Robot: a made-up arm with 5 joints.
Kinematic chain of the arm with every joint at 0, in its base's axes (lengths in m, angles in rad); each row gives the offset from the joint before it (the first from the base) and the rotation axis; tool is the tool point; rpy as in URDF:
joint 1: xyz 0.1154 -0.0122 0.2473 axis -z
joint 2: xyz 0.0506 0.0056 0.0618 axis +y
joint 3: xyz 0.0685 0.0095 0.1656 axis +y
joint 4: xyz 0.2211 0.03 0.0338 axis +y
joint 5: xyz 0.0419 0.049 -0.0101 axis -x
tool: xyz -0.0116 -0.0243 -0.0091 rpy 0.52 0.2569 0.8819
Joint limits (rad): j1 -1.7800..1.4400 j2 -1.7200..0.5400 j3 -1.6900..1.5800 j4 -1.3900..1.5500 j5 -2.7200..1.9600
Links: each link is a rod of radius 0.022 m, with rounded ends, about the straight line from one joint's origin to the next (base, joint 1, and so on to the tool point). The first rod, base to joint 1, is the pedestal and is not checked.
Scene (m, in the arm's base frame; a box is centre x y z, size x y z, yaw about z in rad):
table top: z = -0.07
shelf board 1: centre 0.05 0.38 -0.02 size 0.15 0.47 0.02 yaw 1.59
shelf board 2: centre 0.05 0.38 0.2 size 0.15 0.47 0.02 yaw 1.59
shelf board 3: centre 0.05 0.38 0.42 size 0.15 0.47 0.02 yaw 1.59
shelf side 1: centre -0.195 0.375 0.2 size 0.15 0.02 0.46 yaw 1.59
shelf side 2: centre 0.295 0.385 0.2 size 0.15 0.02 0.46 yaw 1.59
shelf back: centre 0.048 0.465 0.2 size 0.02 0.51 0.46 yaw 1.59
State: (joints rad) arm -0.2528 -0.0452 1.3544 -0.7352 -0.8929
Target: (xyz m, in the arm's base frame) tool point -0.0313 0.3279 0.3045
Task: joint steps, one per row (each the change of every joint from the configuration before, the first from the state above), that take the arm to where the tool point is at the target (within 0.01 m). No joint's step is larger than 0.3 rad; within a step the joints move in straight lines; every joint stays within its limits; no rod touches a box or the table.
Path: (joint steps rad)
1: -0.2962 0.0366 -0.1465 -0.0302 -0.0293
2: -0.2961 0.0365 -0.1466 -0.0302 -0.0294
3: -0.2962 0.0366 -0.1465 -0.0302 -0.0293
4: -0.2961 0.0366 -0.1466 -0.0302 -0.0293
5: -0.2962 0.0366 -0.1465 -0.0302 -0.0294

